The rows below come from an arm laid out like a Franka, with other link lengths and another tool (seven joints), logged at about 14 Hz.
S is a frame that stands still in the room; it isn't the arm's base.
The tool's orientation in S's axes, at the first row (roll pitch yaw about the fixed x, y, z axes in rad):
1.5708 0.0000 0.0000
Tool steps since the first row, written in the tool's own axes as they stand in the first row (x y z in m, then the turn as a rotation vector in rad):
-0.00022 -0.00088 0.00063 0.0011 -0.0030 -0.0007
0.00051 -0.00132 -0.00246 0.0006 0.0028 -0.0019
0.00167 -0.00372 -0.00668 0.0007 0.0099 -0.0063
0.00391 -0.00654 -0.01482 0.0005 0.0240 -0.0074
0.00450 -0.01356 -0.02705 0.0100 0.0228 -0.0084
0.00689 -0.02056 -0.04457 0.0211 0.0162 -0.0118
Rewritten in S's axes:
-0.00022 -0.00063 -0.00088 0.0011 0.0007 -0.0030
0.00051 0.00246 -0.00132 0.0006 0.0019 0.0028
0.00167 0.00668 -0.00372 0.0007 0.0063 0.0099
0.00391 0.01482 -0.00654 0.0005 0.0074 0.0240
0.00450 0.02705 -0.01356 0.0100 0.0084 0.0228
0.00689 0.04457 -0.02056 0.0211 0.0118 0.0162

